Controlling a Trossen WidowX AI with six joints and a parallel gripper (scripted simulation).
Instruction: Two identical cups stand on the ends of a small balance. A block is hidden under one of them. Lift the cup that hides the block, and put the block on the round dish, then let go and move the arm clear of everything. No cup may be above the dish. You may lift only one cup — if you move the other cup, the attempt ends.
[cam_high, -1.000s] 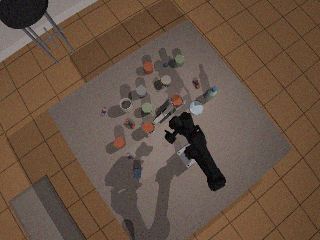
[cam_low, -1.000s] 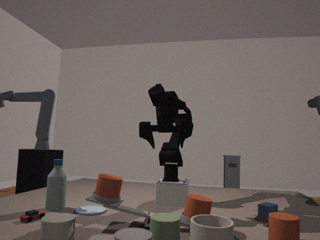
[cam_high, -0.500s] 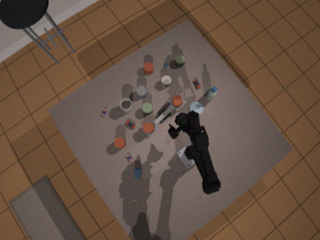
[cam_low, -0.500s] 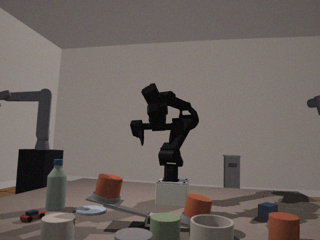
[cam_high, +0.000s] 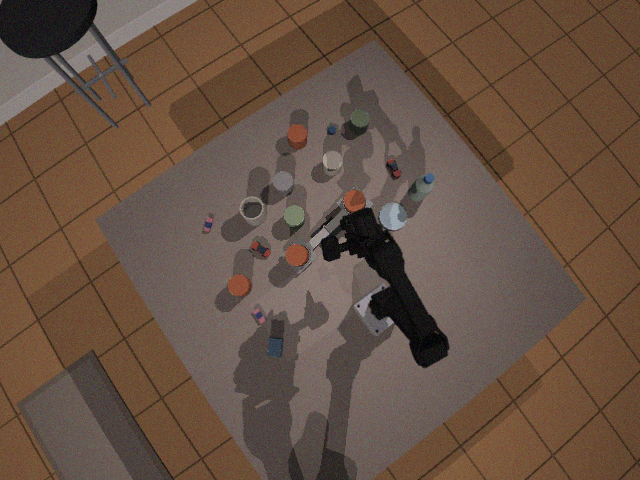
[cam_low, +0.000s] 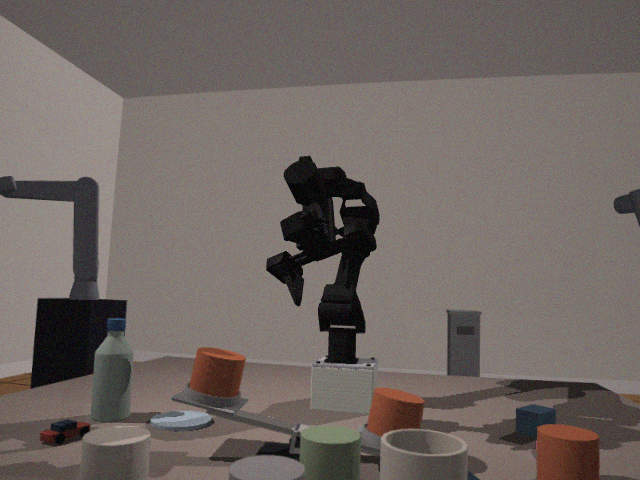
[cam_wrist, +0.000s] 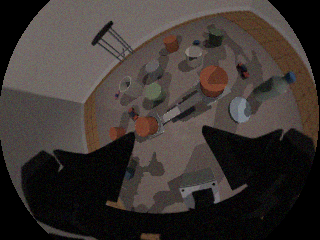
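Now: gripper tip 18 cm above the grey block, 12 cm to the right of it and 5 cm short of it. The rest, counted from my gripper tip: cream cup (26 cm ahead, 19 cm below, 17 cm to the right); then grey cup (28 cm ahead, 19 cm below, 2 cm to the left); then pale blue round dish (24 cm to the right, 22 cm below, 3 cm behind).
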